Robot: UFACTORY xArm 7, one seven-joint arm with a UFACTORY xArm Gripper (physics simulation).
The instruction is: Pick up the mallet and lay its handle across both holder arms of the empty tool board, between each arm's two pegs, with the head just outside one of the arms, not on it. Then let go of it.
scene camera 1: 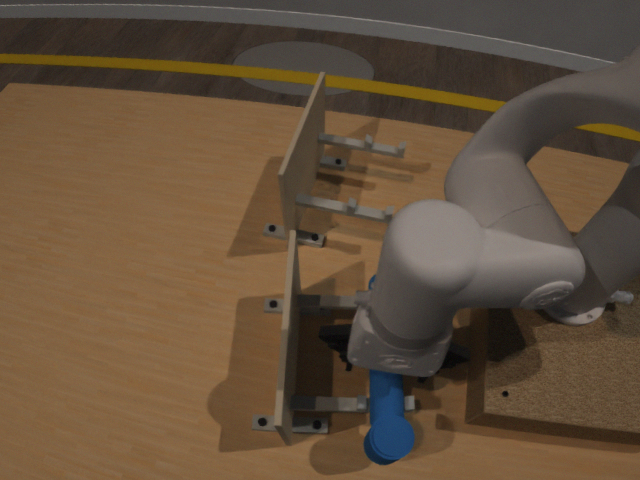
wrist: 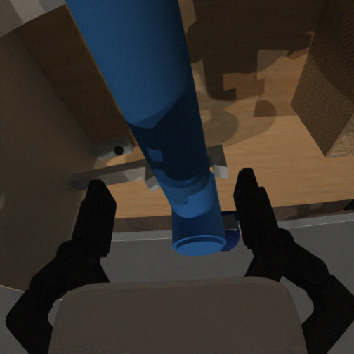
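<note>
The blue mallet lies on the near tool board, its handle between the pegs of the front arm. Its head is just outside that arm. The handle's far part is mostly hidden under the robot. My gripper is open, its fingers spread to either side of the handle in the wrist view; whether the tips are level with it is unclear. The empty tool board stands behind, its two arms each with two pegs.
A brown speckled block stands right of the near board. The robot arm passes close to the empty board's nearer arm. The table edge runs behind the empty board. A dark blue object shows beyond the mallet head.
</note>
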